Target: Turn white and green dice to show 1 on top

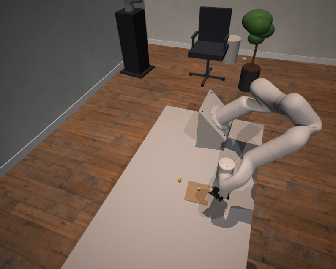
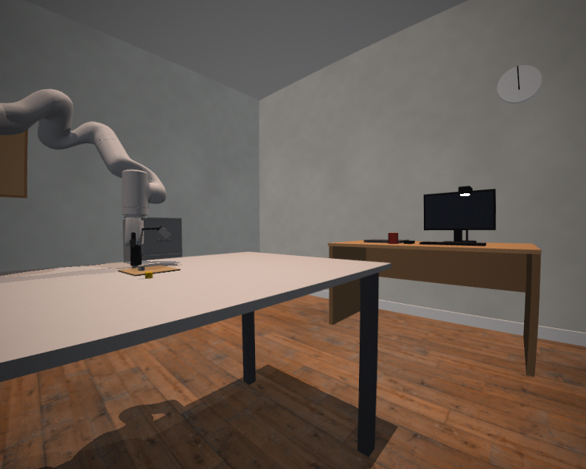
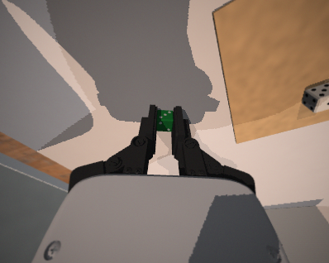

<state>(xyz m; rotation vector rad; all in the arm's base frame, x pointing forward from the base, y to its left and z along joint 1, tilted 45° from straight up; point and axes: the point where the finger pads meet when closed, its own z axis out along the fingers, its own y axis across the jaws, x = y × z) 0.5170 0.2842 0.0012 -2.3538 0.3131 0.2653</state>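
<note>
The green die is 1 cm below my hand. Also, from my hand: mat: 2 cm ahead, 13 cm to the right, 2 cm below; then white die: 1 cm behind, 13 cm to the right, 1 cm below; then yellow die: 1 cm behind, 27 cm to the right, 2 cm below.
</note>
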